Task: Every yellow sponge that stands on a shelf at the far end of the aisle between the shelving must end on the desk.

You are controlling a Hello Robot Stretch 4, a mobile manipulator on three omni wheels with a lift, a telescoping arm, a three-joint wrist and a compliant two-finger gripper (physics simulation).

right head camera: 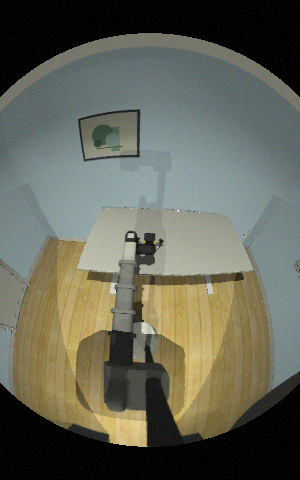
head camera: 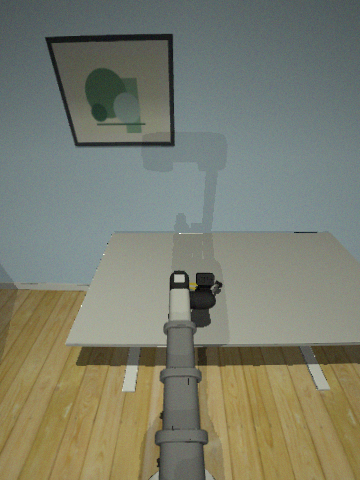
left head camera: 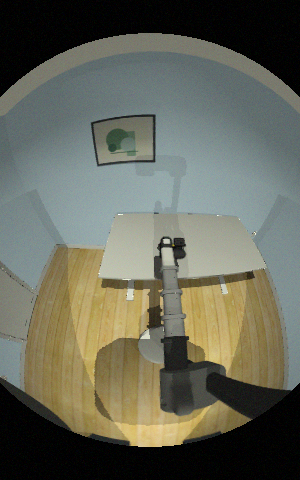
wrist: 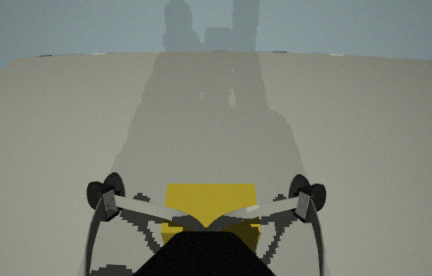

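Where they show: gripper, fingertip midpoint: (wrist: 207,190); robot's base, link origin: (right head camera: 137,338) (left head camera: 158,343).
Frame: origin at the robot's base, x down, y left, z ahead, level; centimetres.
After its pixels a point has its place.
A yellow sponge (head camera: 193,286) (left head camera: 173,245) @[y -11.5, x -73.5, z 75.0 cm] (wrist: 210,197) @[y -9.4, x -73.7, z 75.0 cm] rests on the pale grey desk (head camera: 280,280) @[y -53.6, x -69.3, z 81.4 cm] (left head camera: 215,250) @[y -50.2, x -69.3, z 71.6 cm] (right head camera: 200,250) @[y -53.0, x -69.2, z 69.7 cm] (wrist: 370,150) @[y -36.1, x -69.2, z 86.1 cm], near the middle of its width. My gripper (head camera: 205,288) (right head camera: 149,242) @[y -9.0, x -77.5, z 73.2 cm] (wrist: 207,190) @[y -9.0, x -77.5, z 73.2 cm] is open above the sponge. In the wrist view the fingertips stand wide apart, with a gap on each side of the sponge. The gripper's body and linkage hide the near part of the sponge there. The wrist and gripper hide most of it in the head views. The shelving and its shelves do not show.
The telescoping arm (head camera: 182,400) @[y -0.2, x -107.7, z 20.9 cm] (left head camera: 172,300) @[y 0.1, x -107.7, z 21.8 cm] (right head camera: 125,300) @[y -0.8, x -107.7, z 19.9 cm] reaches out over the desk's front edge. A blue wall (head camera: 280,125) @[y -53.6, x -134.8, z 129.2 cm] stands behind the desk, with a framed picture (head camera: 174,90) @[y 1.4, x -149.6, z 131.2 cm] (left head camera: 155,137) @[y 1.3, x -147.4, z 131.1 cm] (right head camera: 139,132) @[y 1.5, x -147.4, z 131.1 cm] on it. Wooden floor (head camera: 260,425) @[y -46.0, x 2.7, z 34.9 cm] lies in front. Desk legs (head camera: 131,370) show below the top.
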